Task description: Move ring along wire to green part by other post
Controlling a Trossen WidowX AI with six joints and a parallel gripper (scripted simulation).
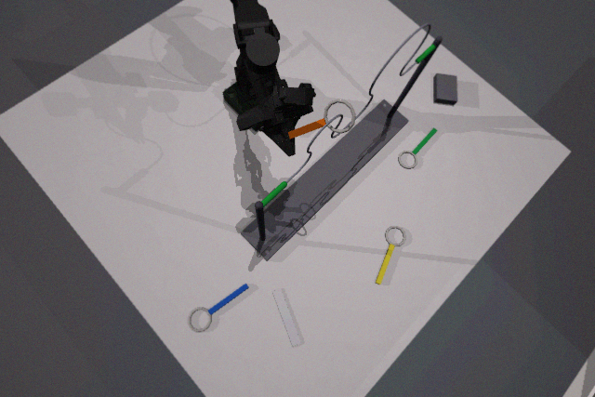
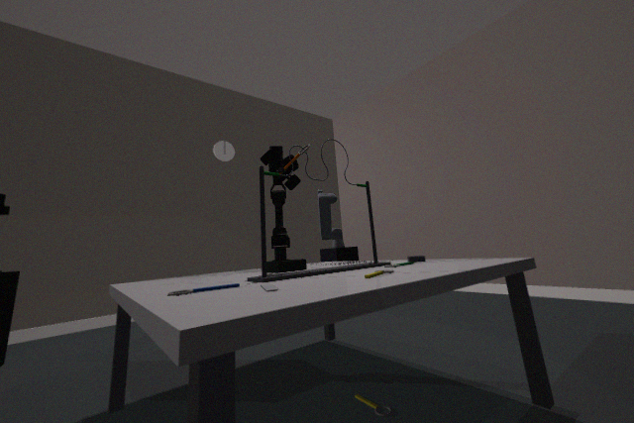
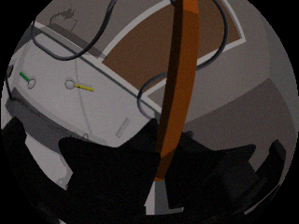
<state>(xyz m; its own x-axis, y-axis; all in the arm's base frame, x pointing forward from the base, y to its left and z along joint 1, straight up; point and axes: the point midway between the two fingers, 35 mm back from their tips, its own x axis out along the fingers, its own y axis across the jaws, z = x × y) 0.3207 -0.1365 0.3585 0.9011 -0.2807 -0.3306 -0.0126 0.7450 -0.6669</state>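
Now: the orange-handled ring 7 cm above my gripper tip and 6 cm to the left of it. Round my gripper tip: blue-handled ring (39 cm below, 33 cm to the right, 11 cm ahead); pale flat strip (39 cm below, 24 cm ahead, 19 cm to the right); yellow-handled ring (39 cm below, 30 cm ahead, 16 cm to the left).
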